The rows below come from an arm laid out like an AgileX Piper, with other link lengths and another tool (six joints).
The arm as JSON. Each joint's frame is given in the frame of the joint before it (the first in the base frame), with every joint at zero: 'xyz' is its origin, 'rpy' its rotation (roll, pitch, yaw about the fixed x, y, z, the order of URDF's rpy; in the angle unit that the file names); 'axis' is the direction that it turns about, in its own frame. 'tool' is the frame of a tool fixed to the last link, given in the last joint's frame.
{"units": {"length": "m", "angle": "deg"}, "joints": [
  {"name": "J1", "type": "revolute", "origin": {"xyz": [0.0, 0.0, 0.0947], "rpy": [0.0, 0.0, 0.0]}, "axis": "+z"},
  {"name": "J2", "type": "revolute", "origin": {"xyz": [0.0, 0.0, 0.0], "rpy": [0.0, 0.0, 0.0]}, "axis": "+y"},
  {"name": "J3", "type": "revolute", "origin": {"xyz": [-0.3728, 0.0, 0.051], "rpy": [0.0, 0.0, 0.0]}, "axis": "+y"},
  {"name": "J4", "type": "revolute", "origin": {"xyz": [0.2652, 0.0, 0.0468], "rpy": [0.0, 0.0, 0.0]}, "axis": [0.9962, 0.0, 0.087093]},
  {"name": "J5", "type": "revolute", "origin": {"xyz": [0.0, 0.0, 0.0], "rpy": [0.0, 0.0, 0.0]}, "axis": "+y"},
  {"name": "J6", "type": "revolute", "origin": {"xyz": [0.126, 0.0, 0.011], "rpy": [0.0, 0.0, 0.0]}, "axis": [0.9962, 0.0, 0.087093]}
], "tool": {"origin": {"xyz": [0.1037, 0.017, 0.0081], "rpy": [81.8, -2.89, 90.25]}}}
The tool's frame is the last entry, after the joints.
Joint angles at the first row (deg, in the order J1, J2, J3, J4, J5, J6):
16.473, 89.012, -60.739, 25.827, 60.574, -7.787
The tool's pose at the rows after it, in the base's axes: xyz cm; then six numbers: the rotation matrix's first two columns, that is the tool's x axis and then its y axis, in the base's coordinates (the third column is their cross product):
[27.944 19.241 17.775 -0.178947 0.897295 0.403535 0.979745 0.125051 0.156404]
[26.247 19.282 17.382 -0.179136 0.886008 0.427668 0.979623 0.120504 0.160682]
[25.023 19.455 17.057 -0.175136 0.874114 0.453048 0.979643 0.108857 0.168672]
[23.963 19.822 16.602 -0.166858 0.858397 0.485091 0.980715 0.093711 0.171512]
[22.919 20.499 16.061 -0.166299 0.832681 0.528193 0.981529 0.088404 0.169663]
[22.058 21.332 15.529 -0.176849 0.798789 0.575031 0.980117 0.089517 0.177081]
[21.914 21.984 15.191 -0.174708 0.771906 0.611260 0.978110 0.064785 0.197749]
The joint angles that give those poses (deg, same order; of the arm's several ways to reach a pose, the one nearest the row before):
16.472, 87.364, -58.086, 26.905, 59.214, -8.946
16.473, 85.081, -53.973, 29.264, 57.453, -10.873
16.473, 83.302, -50.537, 31.843, 55.570, -12.701
16.474, 82.087, -47.174, 35.251, 53.613, -15.068
16.473, 81.597, -43.833, 40.090, 51.998, -19.224
16.473, 81.596, -40.496, 46.099, 50.363, -25.254
16.473, 81.596, -37.683, 52.035, 47.965, -30.498

